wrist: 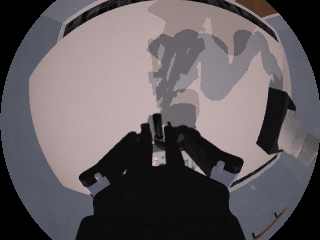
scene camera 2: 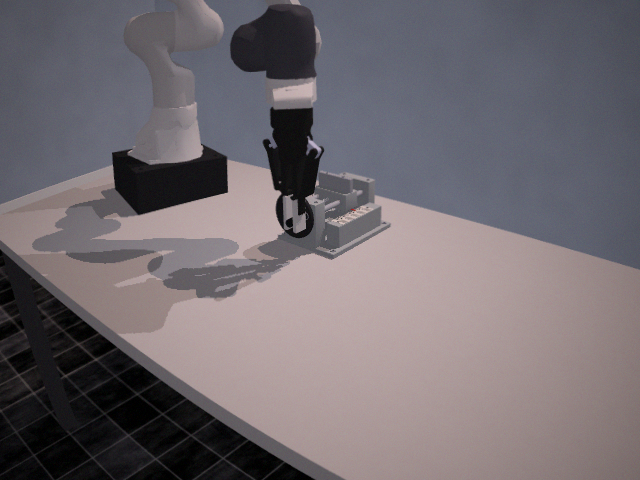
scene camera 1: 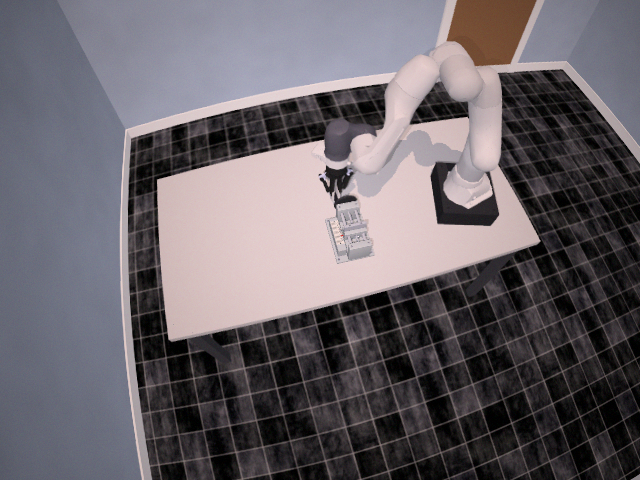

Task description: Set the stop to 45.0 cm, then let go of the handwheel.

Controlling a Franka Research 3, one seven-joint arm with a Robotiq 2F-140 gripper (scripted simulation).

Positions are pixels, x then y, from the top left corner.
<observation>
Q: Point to a grey stop fixture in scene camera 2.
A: At 336,187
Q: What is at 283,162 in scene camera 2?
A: The gripper.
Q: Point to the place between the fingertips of the gripper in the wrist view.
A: At 157,121
</observation>
